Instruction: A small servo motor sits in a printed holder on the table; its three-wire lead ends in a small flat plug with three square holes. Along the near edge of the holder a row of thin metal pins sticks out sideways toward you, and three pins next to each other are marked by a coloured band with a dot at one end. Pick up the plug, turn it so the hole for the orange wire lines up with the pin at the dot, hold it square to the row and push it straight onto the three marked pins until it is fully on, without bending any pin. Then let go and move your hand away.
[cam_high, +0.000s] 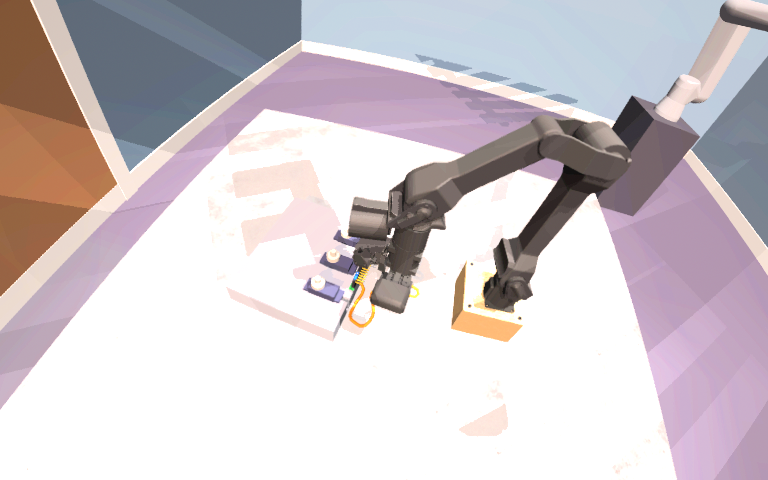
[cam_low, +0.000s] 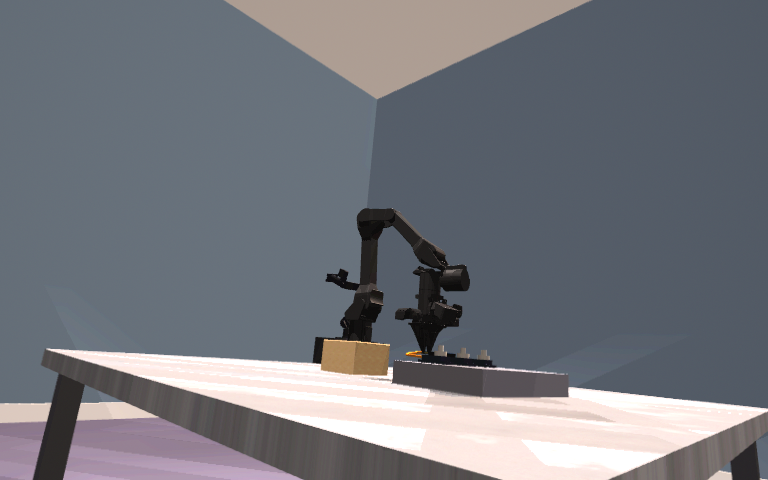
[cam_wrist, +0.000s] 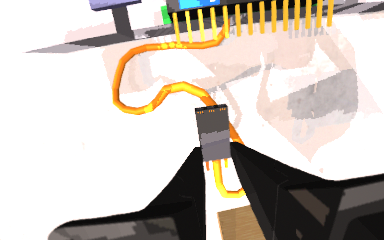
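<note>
The blue band lies 80 mm ahead of my gripper tip and 10 mm to the right of it. Also, from my gripper tip: grey holder (230 mm ahead, 60 mm to the right, 50 mm below); black pin header (80 mm ahead, 40 mm to the right, 10 mm below).
</note>
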